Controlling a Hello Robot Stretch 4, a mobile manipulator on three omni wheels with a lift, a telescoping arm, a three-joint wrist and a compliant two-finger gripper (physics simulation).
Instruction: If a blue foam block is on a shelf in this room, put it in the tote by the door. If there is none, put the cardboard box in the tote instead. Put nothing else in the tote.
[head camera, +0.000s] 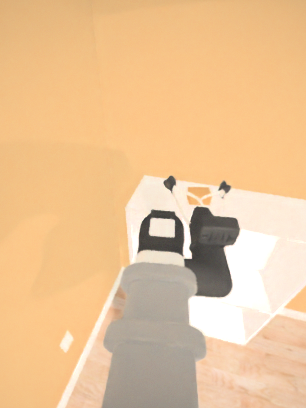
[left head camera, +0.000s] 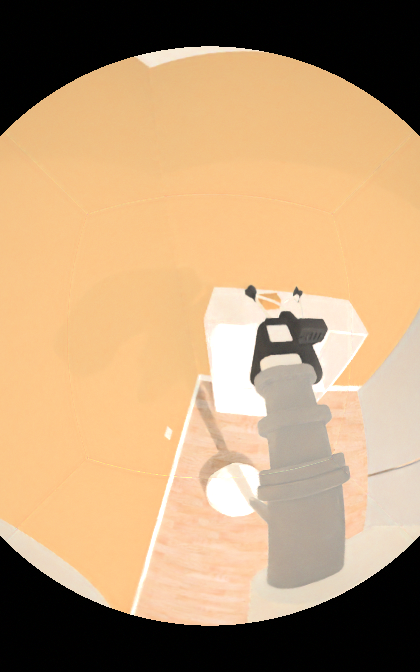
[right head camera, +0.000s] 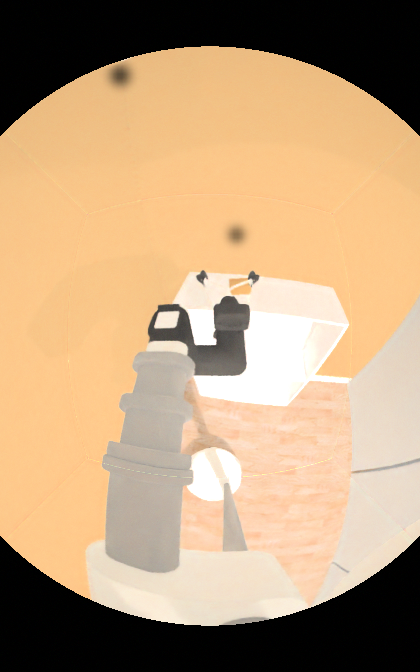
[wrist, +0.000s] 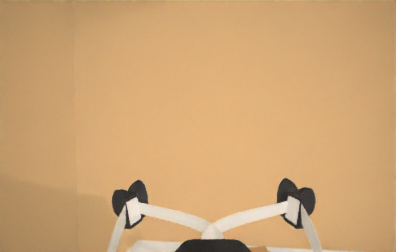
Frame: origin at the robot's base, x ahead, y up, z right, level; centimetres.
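Where they show: gripper, between the fingertips: (head camera: 196, 181) (wrist: 211, 194).
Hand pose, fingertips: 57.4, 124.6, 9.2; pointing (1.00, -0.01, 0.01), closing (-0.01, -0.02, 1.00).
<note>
Each offset is from my fingertips to the top centre of the thing, as dx, dy, dz. Level surfaces: height alone.
A cardboard box {+20.3, -16.3, +6.1} (head camera: 199, 195) (left head camera: 270, 300) (right head camera: 240, 286), plain orange-brown, sits on top of the white shelf unit (head camera: 260, 207) (left head camera: 327, 312) (right head camera: 300, 302) against the wall. In the wrist view a small brown piece of the box (wrist: 259, 249) shows at the bottom edge, right of the black gripper body. My gripper (head camera: 197, 185) (left head camera: 274, 292) (right head camera: 227, 277) (wrist: 211, 194) is open, its black fingertips wide apart with orange wall between them in the wrist view. It is over the shelf top; in the head views its fingers partly cross the box. A blue foam block and the tote do not show.
An orange wall (head camera: 200, 100) (wrist: 200, 100) rises behind the shelf, with another wall at the left meeting it in a corner. A wall outlet {-19.5, -81.6, -52.8} (head camera: 66, 341) (left head camera: 168, 433) is low on the left wall. A round white shape (left head camera: 225, 495) (right head camera: 210, 487) is over the wooden floor {dy -127.3} (head camera: 270, 370).
</note>
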